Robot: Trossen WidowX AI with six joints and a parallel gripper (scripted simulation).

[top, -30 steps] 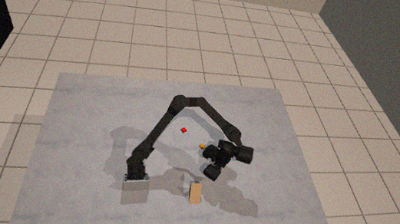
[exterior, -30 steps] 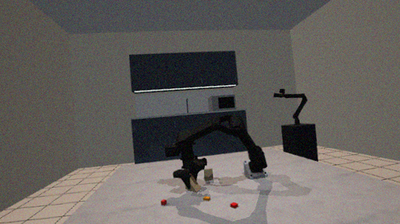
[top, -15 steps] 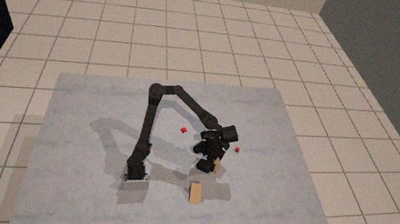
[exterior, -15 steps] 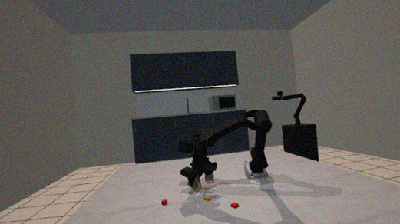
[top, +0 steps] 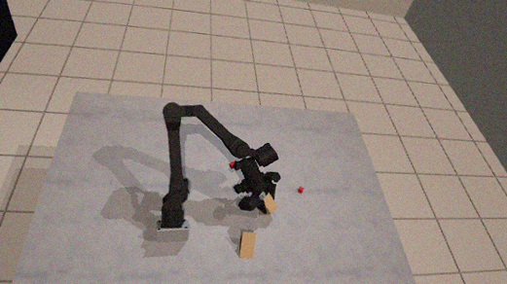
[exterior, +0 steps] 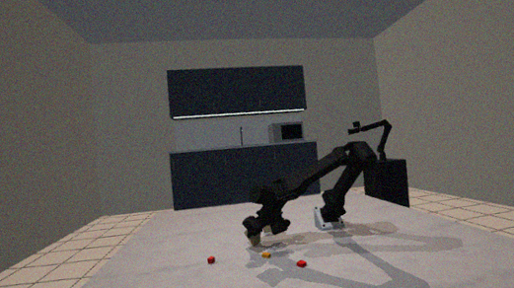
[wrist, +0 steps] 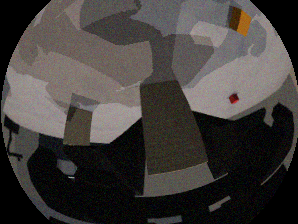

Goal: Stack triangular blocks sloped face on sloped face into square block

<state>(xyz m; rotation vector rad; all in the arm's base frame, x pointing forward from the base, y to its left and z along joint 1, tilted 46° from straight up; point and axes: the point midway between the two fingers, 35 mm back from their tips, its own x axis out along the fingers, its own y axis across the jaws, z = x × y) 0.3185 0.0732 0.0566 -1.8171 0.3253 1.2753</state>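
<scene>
Right now the tan triangular block is 10 mm above my gripper tip. Round my gripper tip: small orange cube 30 mm behind, 120 mm to the left, 30 mm below.
</scene>
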